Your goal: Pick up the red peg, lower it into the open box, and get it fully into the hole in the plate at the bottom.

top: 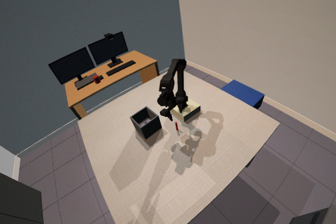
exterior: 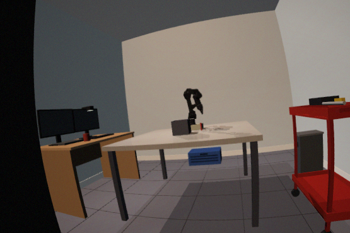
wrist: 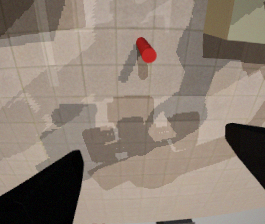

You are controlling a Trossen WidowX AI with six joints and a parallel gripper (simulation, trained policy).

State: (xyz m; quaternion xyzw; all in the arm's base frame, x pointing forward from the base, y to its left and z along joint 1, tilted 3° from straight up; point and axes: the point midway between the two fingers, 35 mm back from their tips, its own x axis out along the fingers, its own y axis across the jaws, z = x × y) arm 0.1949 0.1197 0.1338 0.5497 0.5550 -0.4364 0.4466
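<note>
My gripper tip is now 1 cm past the red peg, 3 cm to the left of it and 13 cm above it. Also, from my gripper tip: plate (12 cm ahead, 22 cm to the right, 12 cm below).
</note>
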